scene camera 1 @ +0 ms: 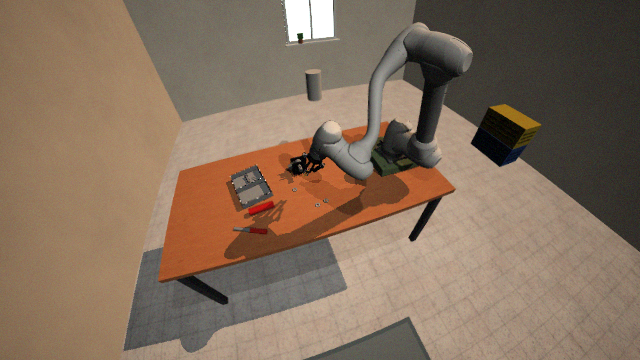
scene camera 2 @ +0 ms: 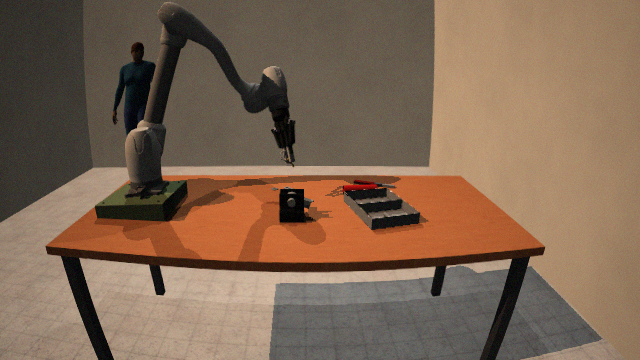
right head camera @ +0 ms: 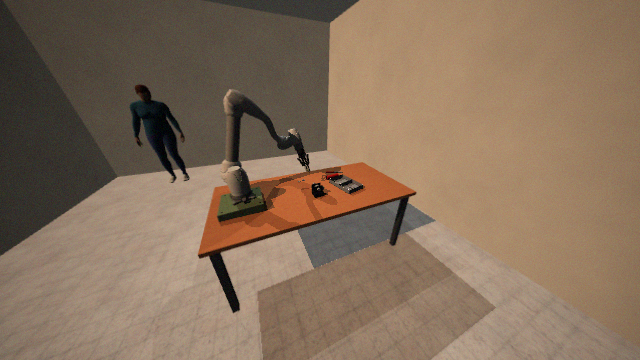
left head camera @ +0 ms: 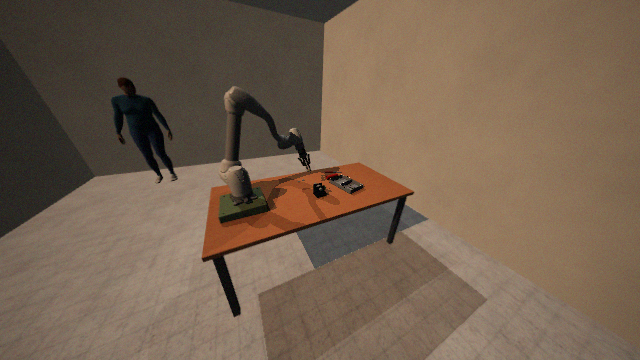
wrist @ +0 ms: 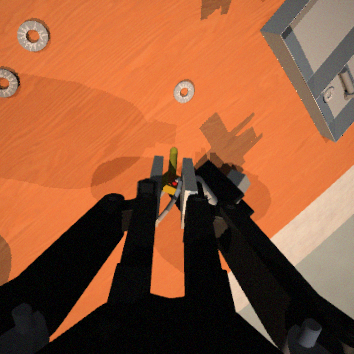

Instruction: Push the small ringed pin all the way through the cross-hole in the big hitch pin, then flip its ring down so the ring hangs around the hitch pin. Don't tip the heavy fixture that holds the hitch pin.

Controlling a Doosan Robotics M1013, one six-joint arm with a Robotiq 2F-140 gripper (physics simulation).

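Frame: origin at the arm's base, x ahead, y left, z up, level; millimetres.
Seen in the pictures: gripper, fingertip midpoint: [scene camera 1: 306, 173] [scene camera 2: 290, 162] [right head camera: 308, 171] [left head camera: 309, 171] [wrist: 171, 171]; arm's base, link origin: [scene camera 1: 391, 153] [scene camera 2: 147, 190] [right head camera: 243, 197] [left head camera: 243, 197].
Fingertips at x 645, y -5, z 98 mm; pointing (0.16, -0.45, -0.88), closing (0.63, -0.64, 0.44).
Pixels of each thing's middle, then the offset from my fingertips to it. "spot": a spot on its surface instead.
- small ringed pin, surface spot: [wrist: 173, 154] spot: dx +11, dy +3, dz -10 mm
- black fixture, body centre: [wrist: 213, 193] [scene camera 2: 295, 203] [scene camera 1: 297, 166] [left head camera: 319, 188] [right head camera: 318, 188] dx -2, dy -190, dz -106 mm
- grey hitch pin, surface spot: [wrist: 207, 192] spot: dx -3, dy -138, dz -73 mm
- grey divided tray, body centre: [wrist: 341, 53] [scene camera 2: 380, 206] [scene camera 1: 250, 185] [right head camera: 345, 183] [left head camera: 345, 183] dx +329, dy -206, dz -134 mm
- red cylinder, body centre: [scene camera 2: 360, 189] [scene camera 1: 261, 208] dx +308, dy +11, dz -135 mm
- red-handled tool, body centre: [scene camera 2: 374, 183] [scene camera 1: 250, 230] dx +411, dy +119, dz -150 mm
- small washer, body centre: [wrist: 183, 91] dx +73, dy -48, dz -154 mm
My gripper [left head camera: 308, 168] [right head camera: 307, 168] [scene camera 2: 288, 161] [wrist: 171, 171] is shut on the small ringed pin [wrist: 173, 154]. The pin's yellow end sticks out beyond the fingertips, and its grey wire ring [wrist: 169, 210] lies back between the fingers. The black fixture [left head camera: 318, 190] [right head camera: 317, 190] [scene camera 2: 291, 215] stands upright on the table; the round end of the hitch pin [scene camera 2: 292, 202] shows on its front. In the wrist view the fixture [wrist: 218, 182] is right of the fingertips, with the right finger partly covering the grey hitch pin [wrist: 207, 192]. The gripper is above and apart from the fixture; the cross-hole is hidden.
A grey divided tray [scene camera 2: 395, 220] [wrist: 300, 92] lies right of the fixture in scene camera 2. A red cylinder [scene camera 1: 261, 208] and a red-handled tool [scene camera 1: 258, 231] lie near it. Several flat washers, one small washer [wrist: 177, 93] among them, lie on the table. A person [scene camera 2: 136, 80] stands behind the arm.
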